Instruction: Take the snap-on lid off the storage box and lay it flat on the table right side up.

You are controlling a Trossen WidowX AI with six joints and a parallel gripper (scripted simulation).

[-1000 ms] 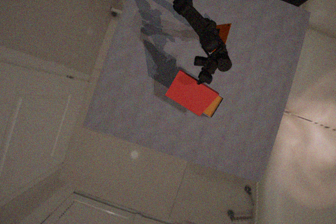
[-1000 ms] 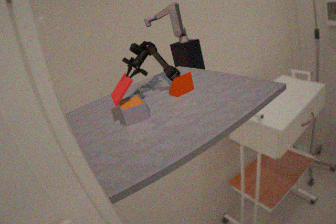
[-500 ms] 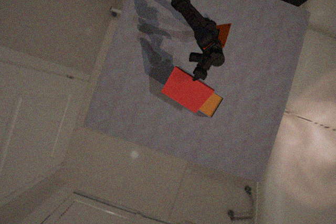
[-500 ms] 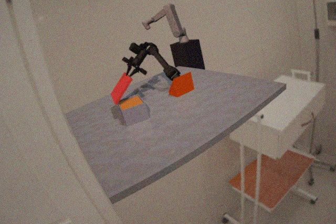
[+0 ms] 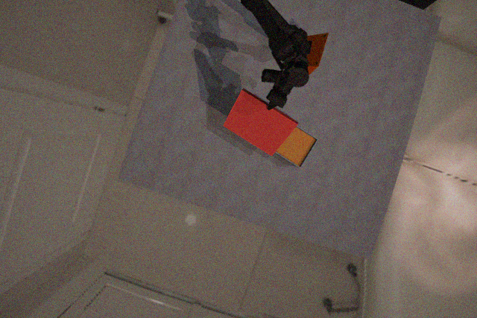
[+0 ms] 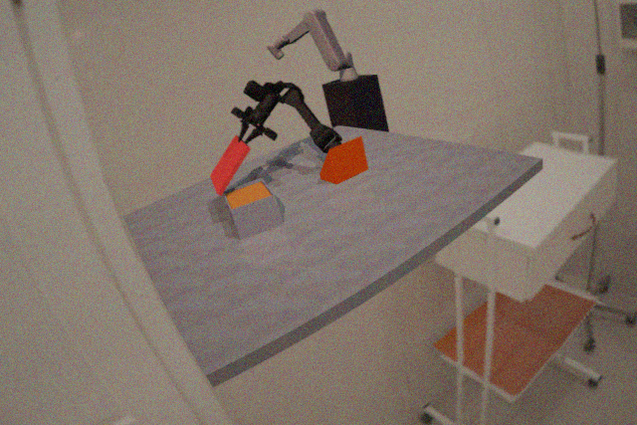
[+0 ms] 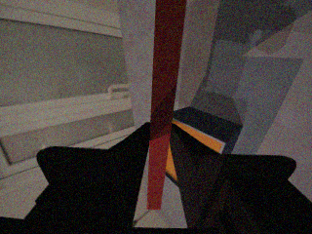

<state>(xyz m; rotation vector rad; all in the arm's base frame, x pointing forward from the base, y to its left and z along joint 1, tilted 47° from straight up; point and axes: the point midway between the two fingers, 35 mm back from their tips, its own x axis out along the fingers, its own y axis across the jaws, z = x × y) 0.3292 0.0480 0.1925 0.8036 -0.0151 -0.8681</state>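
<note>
The red lid is 6 cm ahead of my gripper tip, 5 cm below it and 2 cm to the right of it. Round my gripper tip: grey storage box (18 cm below, 14 cm to the left, 9 cm ahead).
</note>
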